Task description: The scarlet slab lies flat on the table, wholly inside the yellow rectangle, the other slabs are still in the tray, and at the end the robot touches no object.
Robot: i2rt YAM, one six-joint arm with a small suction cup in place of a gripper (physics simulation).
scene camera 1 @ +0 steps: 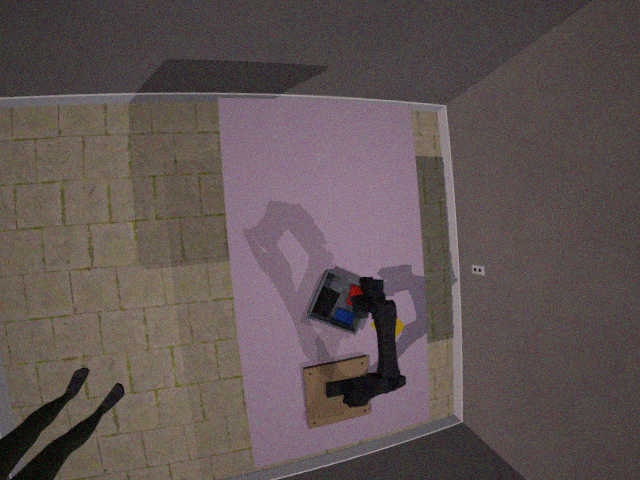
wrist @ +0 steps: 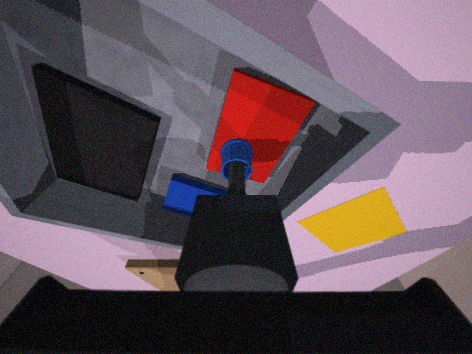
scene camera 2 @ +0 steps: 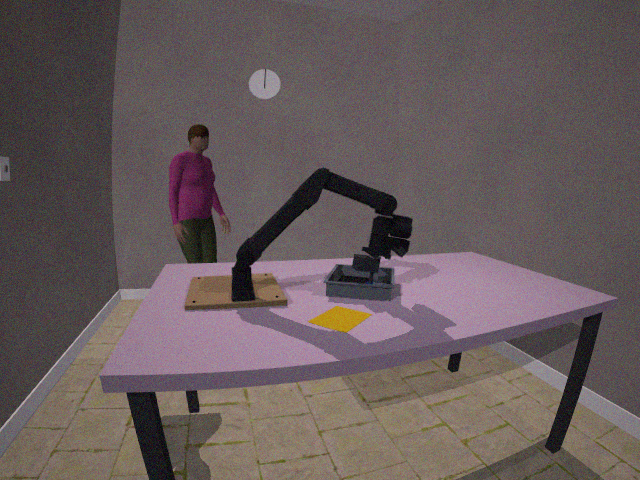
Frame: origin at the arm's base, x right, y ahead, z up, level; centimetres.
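Where they show: hand, tool point: [wrist: 236, 149] [scene camera 2: 367, 292]; arm's base, link origin: [scene camera 1: 346, 386] [scene camera 2: 242, 290].
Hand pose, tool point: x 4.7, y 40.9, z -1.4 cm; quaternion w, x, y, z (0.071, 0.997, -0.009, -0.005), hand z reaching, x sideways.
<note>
Each offset is from my tool point to the top centre of the thing. "spot": to the spot under its first point. Level surfaces: height alone.
The scarlet slab {dx +1.4, dy +1.5, dz +0.9 cm} [scene camera 1: 354, 294] [wrist: 260, 120] is inside the grey tray {dx -6.6, dy +0.2, dz +4.7 cm} [scene camera 1: 330, 323] [scene camera 2: 359, 291] [wrist: 382, 124]. My suction cup [scene camera 2: 374, 279] [wrist: 236, 155] is down inside the tray, against the slab's top near its near-left part; I take it as holding the slab. The underside of the cup is hidden. The blue slab {dx -4.4, dy -7.8, dz +1.0 cm} [scene camera 1: 344, 316] [wrist: 179, 195], partly behind my tool in the wrist view, and the black slab {dx -12.9, dy +0.2, dz +0.9 cm} [scene camera 1: 326, 301] [wrist: 100, 135] lie in the tray. The yellow rectangle {spot: dx +23.9, dy -17.9, dz -0.2 cm} [scene camera 1: 398, 329] [scene camera 2: 341, 318] [wrist: 355, 220] lies beside the tray, with no slab on it.
The tray walls stand around the slabs and the cup. The arm's wooden base board [scene camera 1: 320, 408] [scene camera 2: 206, 291] [wrist: 150, 272] is on the same pink table {dz -0.3 cm} [scene camera 1: 320, 155] [scene camera 2: 491, 289]. A person [scene camera 2: 193, 186] stands behind the table.
</note>
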